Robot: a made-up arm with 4 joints. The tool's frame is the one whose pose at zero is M.
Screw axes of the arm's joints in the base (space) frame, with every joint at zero. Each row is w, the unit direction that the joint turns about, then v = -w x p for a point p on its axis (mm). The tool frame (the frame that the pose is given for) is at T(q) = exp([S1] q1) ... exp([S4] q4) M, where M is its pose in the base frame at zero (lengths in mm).
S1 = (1, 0, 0, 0.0, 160.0, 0.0)
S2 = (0, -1, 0, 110.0, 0.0, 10.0)
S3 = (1, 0, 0, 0.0, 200.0, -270.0)
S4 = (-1, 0, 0, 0.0, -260.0, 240.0)
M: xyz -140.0 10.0 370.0 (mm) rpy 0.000 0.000 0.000 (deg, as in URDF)
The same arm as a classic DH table. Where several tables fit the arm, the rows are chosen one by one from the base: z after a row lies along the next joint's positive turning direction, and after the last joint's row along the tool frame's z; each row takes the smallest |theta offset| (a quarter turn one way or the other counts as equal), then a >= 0, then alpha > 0; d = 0 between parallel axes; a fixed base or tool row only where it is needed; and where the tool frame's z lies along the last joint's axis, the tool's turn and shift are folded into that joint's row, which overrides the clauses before.
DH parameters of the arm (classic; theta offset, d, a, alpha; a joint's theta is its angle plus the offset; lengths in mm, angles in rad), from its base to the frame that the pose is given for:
base (fixed): 1.5708 160.0 0.0 1.5708
joint 1: -1.5708 -10.0 50.0 1.5708
joint 2: 0.0000 -270.0 -90.0 -1.5708
joint 3: 0.4636 0.0 -67.1 3.1416
joint 4: -1.1071 130.0 -230.0 1.5708
tool (fixed): -1.5708 110.0 0.0 0.0000

